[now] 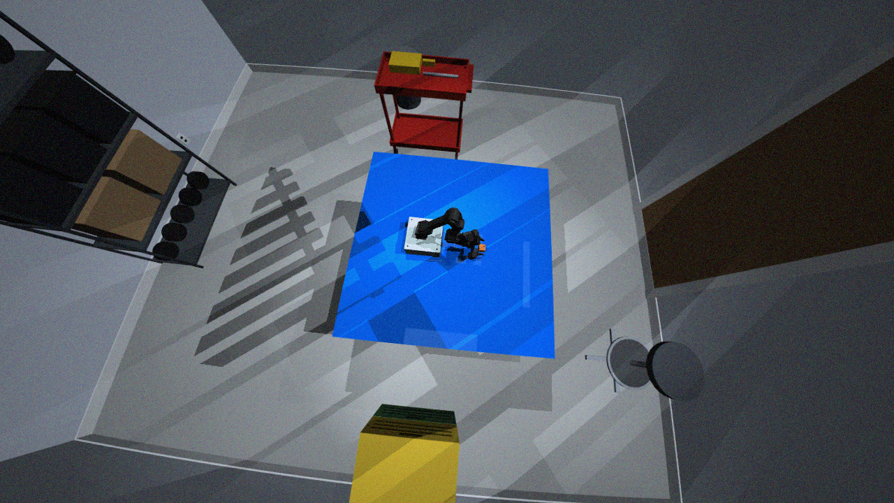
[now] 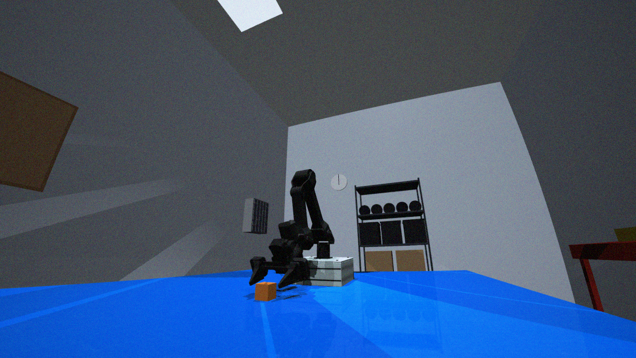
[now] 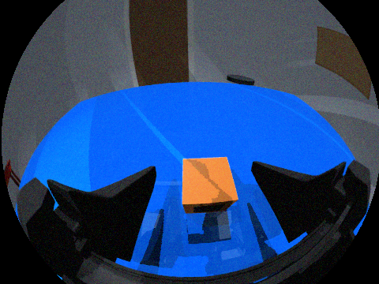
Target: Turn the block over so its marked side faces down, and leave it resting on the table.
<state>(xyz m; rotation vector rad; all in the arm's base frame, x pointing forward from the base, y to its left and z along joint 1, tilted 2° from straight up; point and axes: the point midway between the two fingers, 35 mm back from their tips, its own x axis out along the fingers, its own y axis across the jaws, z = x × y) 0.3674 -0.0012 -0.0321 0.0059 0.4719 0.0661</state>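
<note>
Right now my gripper tip is 2 cm past the orange block and 2 cm above it.
</note>
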